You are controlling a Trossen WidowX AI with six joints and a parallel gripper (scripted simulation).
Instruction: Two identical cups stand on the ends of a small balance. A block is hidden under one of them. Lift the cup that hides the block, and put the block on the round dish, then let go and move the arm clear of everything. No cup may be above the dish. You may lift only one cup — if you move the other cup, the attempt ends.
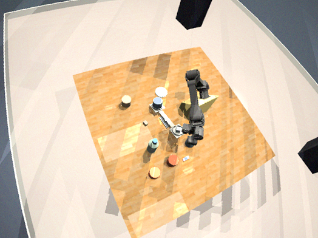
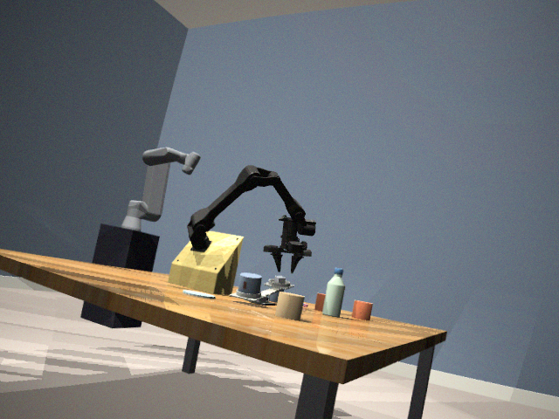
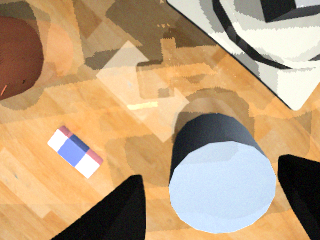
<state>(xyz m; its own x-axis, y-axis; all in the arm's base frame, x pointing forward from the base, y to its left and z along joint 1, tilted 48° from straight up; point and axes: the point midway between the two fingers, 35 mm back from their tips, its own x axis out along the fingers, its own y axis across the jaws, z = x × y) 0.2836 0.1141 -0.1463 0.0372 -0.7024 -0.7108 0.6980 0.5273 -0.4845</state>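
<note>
Right now the round dish is 450 mm to the right of my gripper tip, 120 mm below it and 100 mm behind it. From my gripper tip the other things lie so: cup 80 mm below, 40 mm to the left, 40 mm behind; then balance 210 mm to the right, 100 mm below, 20 mm ahead; then balance beam 210 mm to the right, 80 mm below, 20 mm ahead.
</note>
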